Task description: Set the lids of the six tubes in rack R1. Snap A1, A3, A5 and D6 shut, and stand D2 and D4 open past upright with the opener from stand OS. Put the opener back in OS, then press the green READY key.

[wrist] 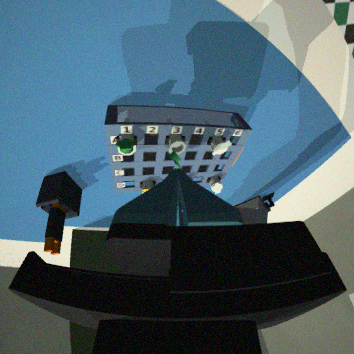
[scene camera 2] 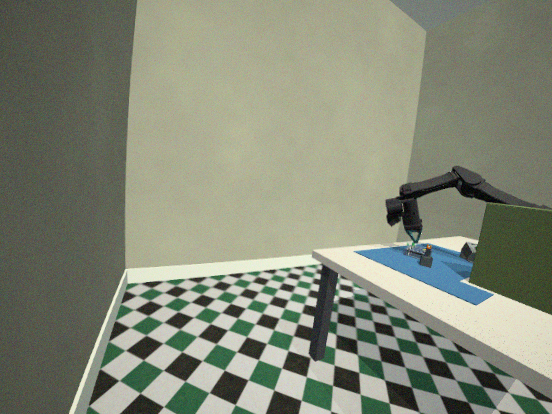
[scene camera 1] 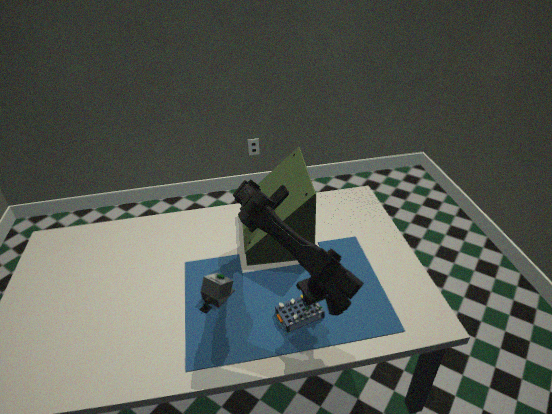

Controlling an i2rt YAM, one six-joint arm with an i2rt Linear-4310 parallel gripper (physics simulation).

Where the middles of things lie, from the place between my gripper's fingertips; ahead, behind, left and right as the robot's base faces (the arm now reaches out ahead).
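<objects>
Positions from my hand. Black and orange opener [wrist: 54, 228]: 11 cm to the left, 9 cm behind, 1 cm below. Grey box with green button [scene camera 1: 216, 288]: 25 cm to the right, 16 cm behind, 1 cm below.
</objects>
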